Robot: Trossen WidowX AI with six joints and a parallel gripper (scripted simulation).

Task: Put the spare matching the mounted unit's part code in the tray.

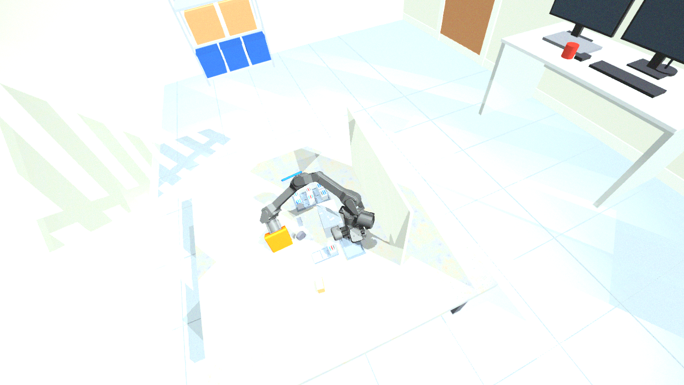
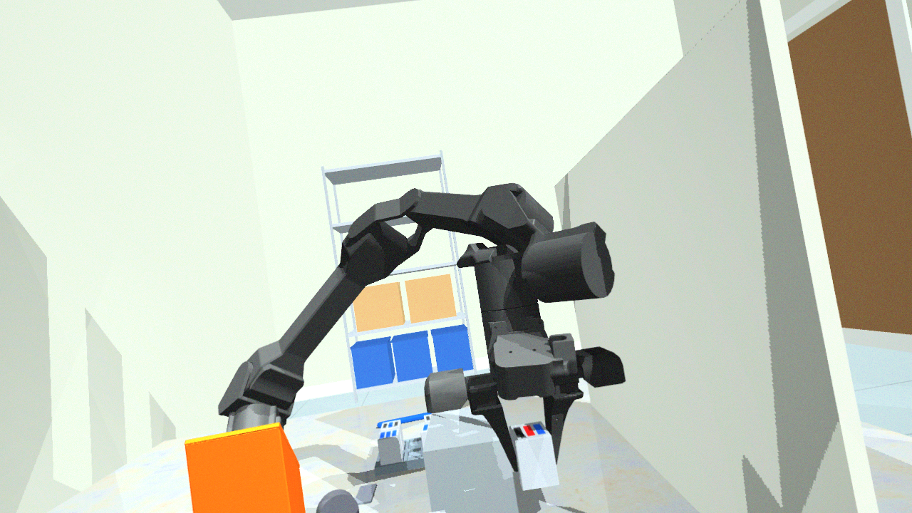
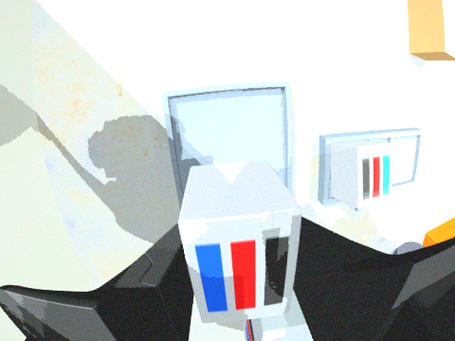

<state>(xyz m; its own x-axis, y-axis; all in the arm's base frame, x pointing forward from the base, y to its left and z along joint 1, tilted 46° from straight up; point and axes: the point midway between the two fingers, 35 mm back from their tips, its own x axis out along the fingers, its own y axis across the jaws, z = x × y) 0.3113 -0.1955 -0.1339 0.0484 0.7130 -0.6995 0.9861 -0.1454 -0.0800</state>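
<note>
My gripper tip is 1 cm past the light blue tray, 1 cm to the right of it and 10 cm above it. From my gripper tip the other things lie so: pale rack: 15 cm behind, 4 cm to the left, 9 cm below; tall pale panel: 21 cm ahead, 14 cm to the left, 12 cm above.
</note>
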